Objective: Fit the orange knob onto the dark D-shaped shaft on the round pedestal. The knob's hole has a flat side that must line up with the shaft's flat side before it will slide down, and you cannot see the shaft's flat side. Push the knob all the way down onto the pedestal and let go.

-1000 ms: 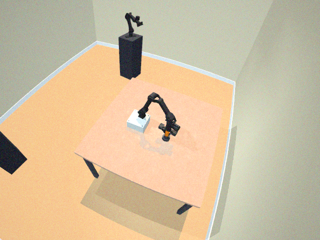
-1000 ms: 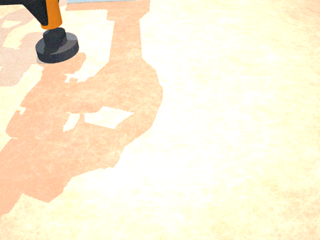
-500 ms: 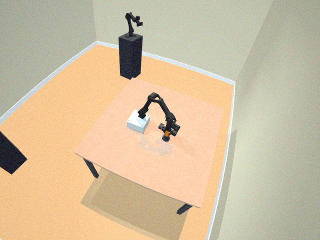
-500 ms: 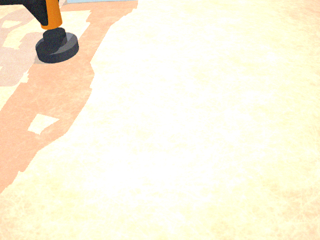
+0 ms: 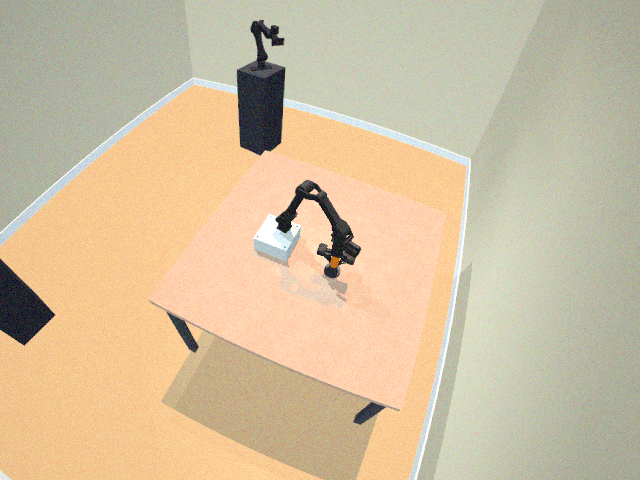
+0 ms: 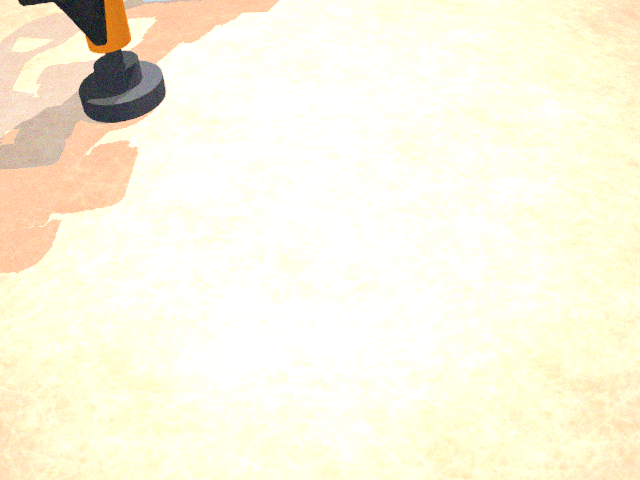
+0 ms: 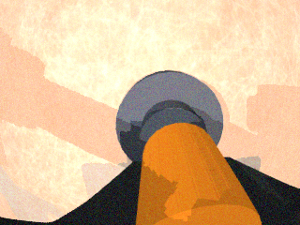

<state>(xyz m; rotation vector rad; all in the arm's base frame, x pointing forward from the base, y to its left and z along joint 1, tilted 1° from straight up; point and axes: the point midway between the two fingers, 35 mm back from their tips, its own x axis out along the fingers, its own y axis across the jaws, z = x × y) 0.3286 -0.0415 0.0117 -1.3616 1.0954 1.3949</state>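
My gripper tip is 2 cm below the orange knob. Round my gripper tip: round pedestal (4 cm below).
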